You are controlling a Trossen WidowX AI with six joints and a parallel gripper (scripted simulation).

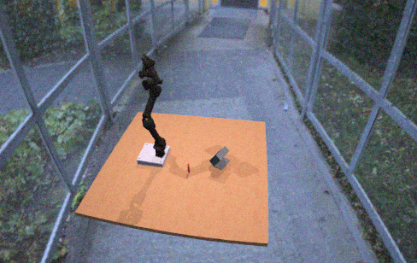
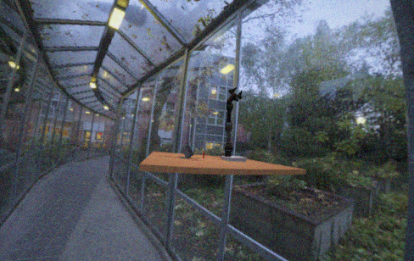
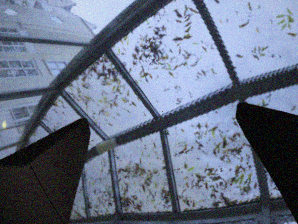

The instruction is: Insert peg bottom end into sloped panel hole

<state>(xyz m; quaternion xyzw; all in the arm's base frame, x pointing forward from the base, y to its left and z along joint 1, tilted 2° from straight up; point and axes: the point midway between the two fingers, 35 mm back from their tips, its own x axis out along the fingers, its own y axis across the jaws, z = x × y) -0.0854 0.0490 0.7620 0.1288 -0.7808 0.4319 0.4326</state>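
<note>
Right now the red peg is 35 cm ahead of my gripper tip, 11 cm to the right of it and 78 cm below it. Also, from my gripper tip: grey sloped panel (53 cm ahead, 7 cm to the left, 77 cm below).
</note>
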